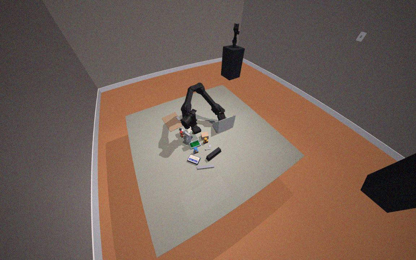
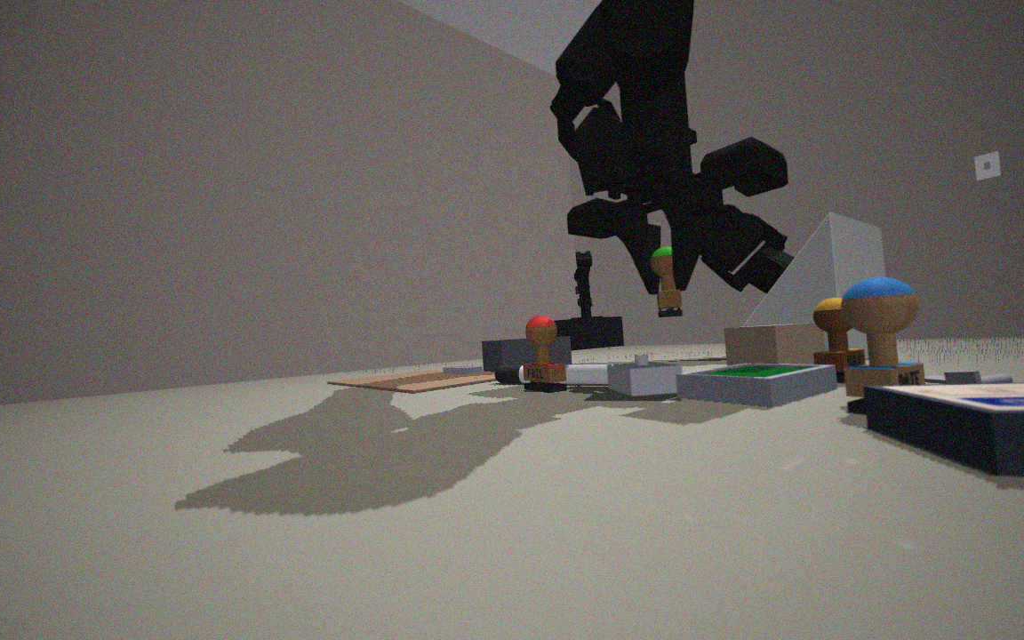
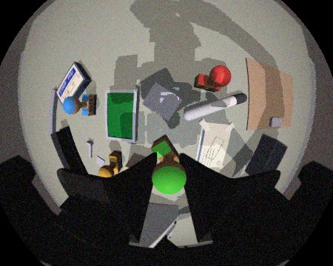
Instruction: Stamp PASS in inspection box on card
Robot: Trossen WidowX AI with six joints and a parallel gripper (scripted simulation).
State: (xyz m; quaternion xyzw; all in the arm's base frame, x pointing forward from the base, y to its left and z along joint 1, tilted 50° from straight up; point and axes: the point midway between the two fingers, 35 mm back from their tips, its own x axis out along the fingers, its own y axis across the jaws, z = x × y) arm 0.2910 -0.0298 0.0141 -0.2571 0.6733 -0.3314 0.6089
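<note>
The green ink pad lies 80 mm to the left of my gripper tip, 80 mm below it and 40 mm ahead of it. Also, from my gripper tip: pass stamp right at my gripper tip; then wooden block 80 mm behind, 60 mm to the left, 60 mm below; then grey block 60 mm below, 60 mm ahead, 10 mm to the left.
</note>
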